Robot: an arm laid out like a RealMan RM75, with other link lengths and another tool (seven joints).
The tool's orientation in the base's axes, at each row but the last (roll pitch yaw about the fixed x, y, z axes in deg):
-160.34 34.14 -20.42
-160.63 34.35 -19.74
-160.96 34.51 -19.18
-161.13 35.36 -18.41
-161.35 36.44 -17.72
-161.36 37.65 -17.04
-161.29 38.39 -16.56
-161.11 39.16 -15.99
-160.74 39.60 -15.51
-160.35 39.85 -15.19
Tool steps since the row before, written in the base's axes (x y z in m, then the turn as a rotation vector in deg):
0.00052 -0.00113 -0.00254 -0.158 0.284 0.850
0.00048 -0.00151 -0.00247 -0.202 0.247 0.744
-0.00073 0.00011 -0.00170 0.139 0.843 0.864
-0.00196 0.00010 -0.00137 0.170 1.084 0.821
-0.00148 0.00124 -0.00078 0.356 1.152 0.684
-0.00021 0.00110 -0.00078 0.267 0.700 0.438
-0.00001 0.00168 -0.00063 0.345 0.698 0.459
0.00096 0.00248 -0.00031 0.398 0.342 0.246
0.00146 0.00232 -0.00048 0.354 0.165 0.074
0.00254 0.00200 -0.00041 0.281 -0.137 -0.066
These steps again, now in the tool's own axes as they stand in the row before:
0.00216 0.00137 0.00122 -0.682 -0.389 -0.461
0.00219 0.00168 0.00099 -0.646 -0.307 -0.379
0.00037 0.00072 0.00167 -0.610 -1.001 -0.320
-0.00075 0.00121 0.00192 -0.623 -1.207 -0.184
-0.00097 -0.00015 0.00183 -0.416 -1.316 -0.129
0.00006 -0.00064 0.00120 -0.228 -0.829 -0.119
0.00001 -0.00127 0.00127 -0.182 -0.868 -0.172
0.00038 -0.00248 0.00094 0.068 -0.536 -0.211
0.00091 -0.00252 0.00074 0.182 -0.321 -0.149
0.00174 -0.00275 0.00001 0.278 0.006 -0.157

